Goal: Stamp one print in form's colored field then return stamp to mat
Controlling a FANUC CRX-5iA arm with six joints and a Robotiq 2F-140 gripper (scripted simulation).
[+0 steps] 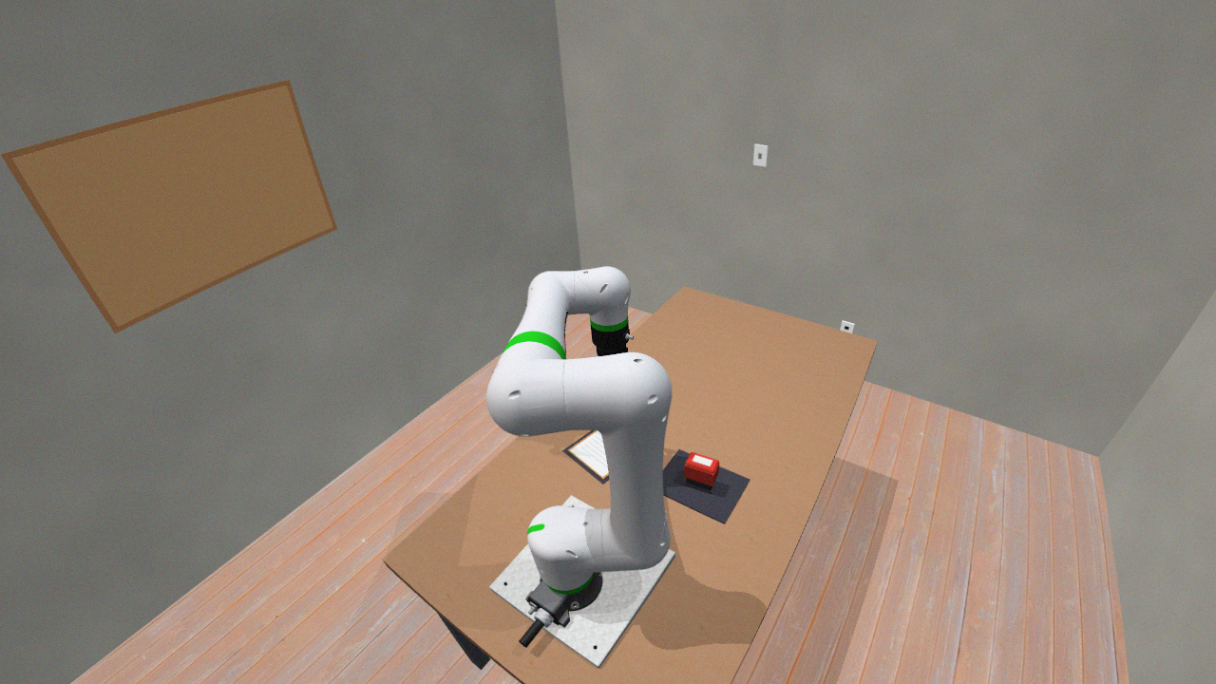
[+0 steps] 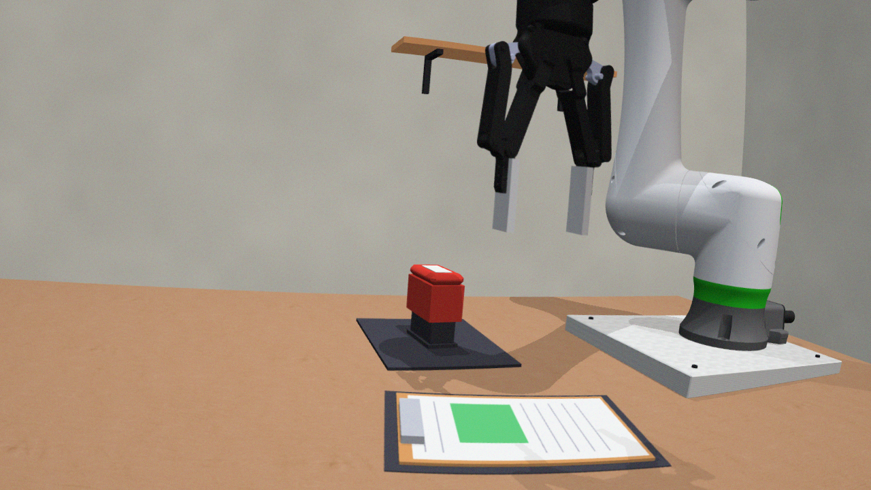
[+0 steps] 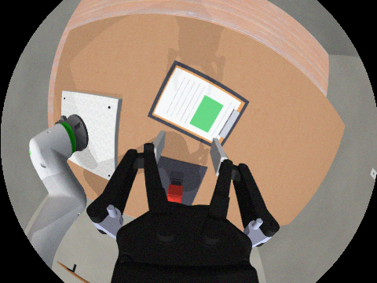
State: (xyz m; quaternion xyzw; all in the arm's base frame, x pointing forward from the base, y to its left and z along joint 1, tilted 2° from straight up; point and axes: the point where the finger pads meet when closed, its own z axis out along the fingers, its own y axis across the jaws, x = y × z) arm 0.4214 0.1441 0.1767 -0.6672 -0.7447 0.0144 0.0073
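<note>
Right now my hand is 260 mm to the left of the red stamp, 160 mm above it and 20 mm short of it. The rest, counted from my hand: dark mat: 260 mm to the right, 210 mm below, 20 mm ahead; then clipboard: 210 mm below, 30 mm to the left, 30 mm ahead; then black foot: 260 mm to the right, 190 mm below, 20 mm ahead.
</note>
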